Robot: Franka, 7 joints.
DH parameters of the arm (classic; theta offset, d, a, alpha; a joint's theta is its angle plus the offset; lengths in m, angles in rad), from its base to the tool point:
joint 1: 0 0.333 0 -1.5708
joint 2: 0 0 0 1.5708
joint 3: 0 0.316 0.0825 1.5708
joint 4: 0 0 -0.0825 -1.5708
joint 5: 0 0.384 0 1.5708
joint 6: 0 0 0.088 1.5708
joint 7: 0 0.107 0 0
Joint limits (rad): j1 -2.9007..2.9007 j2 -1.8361..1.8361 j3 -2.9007..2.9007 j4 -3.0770..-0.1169 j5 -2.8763..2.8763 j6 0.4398..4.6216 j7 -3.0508..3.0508
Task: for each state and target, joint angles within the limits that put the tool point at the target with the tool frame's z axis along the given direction. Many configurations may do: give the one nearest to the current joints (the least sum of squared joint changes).
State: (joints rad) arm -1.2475 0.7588 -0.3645 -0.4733 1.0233 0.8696 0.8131
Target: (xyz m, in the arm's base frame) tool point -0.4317 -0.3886 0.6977 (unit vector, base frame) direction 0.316 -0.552 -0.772
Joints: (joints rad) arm -1.6803 0.1641 -0.9722 -1.3270 0.8318 1.4531 0.8131
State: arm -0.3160 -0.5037 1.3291 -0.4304 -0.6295 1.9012 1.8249
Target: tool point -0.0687 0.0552 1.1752 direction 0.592 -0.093 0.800
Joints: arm -0.1481 -0.1448 0.8037 -0.1182 -0.9066 2.4313 1.8249
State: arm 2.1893 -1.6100 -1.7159 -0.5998 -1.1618 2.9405 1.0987
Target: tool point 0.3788 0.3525 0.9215 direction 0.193 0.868 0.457
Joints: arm 2.9007 -0.9227 -1.0988 -1.2668 -1.0469 3.0616 1.0987
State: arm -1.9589 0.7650 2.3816 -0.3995 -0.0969 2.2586 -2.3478
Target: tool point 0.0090 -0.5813 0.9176 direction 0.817 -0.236 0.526
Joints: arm -2.2074 1.1046 2.2952 -1.0062 -0.1371 2.5447 -2.3478
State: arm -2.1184 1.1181 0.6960 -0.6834 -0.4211 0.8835 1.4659
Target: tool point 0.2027 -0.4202 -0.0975 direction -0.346 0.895 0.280
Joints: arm -1.5599 1.7956 0.6765 -0.8746 -0.3762 0.6314 1.4659
